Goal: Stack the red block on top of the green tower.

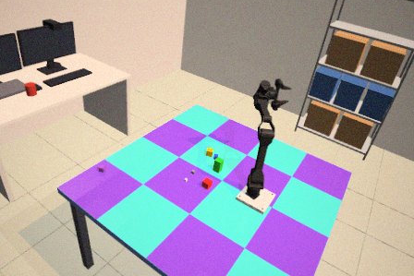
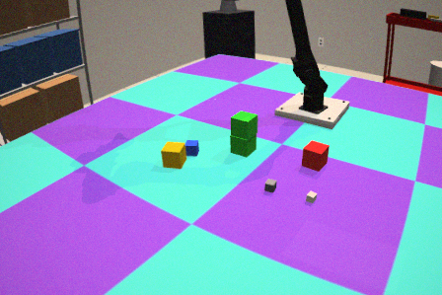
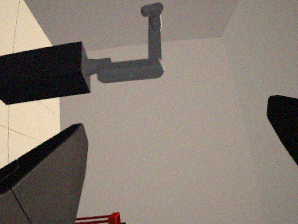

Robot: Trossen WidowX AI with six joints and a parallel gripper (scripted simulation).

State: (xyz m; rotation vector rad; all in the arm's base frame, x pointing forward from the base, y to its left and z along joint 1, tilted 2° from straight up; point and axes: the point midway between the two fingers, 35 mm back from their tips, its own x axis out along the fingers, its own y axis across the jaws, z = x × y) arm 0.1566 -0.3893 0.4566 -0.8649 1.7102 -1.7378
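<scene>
Now: the red block 90 mm ahead of my gripper tip, 570 mm to the left of it and 440 mm below it. Round my gripper tip: grey cube 220 mm ahead, 550 mm to the left, 460 mm below; then blue cube 220 mm ahead, 340 mm to the left, 450 mm below; then yellow cube 280 mm ahead, 340 mm to the left, 450 mm below.
</scene>
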